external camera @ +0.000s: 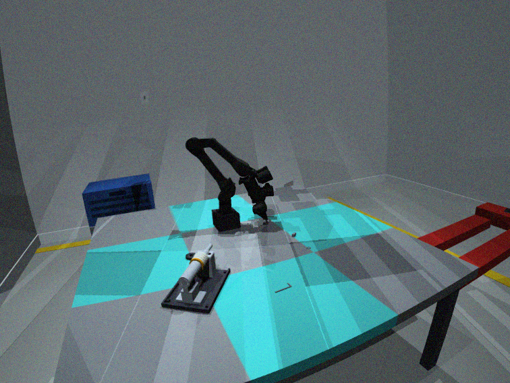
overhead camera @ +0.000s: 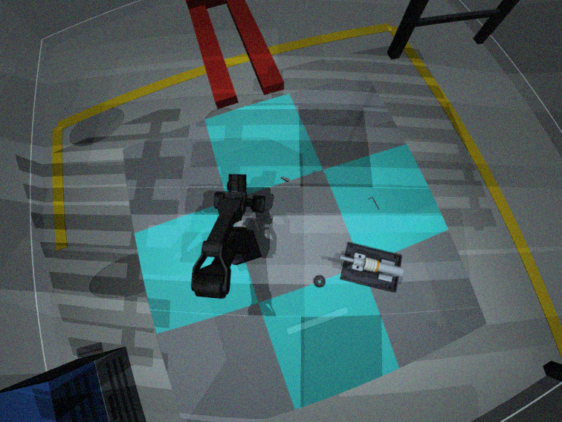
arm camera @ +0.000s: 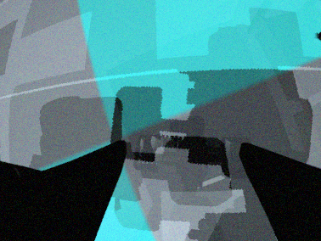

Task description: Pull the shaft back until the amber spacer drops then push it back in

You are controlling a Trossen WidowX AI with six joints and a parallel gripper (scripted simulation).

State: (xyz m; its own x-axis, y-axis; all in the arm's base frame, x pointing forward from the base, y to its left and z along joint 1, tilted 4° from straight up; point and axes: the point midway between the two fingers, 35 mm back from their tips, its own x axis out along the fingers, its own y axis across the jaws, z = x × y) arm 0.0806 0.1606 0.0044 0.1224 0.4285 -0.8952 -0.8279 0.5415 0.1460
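Now: the thin grey shaft 27 cm ahead of my gripper tip, 45 cm to the right of it and 5 cm above it. From my gripper tip the other things lie so: hex key (48 cm ahead, 27 cm to the right, 3 cm below); dark ring (11 cm ahead, 43 cm to the right, 3 cm below); small bolt (20 cm ahead, 3 cm below).
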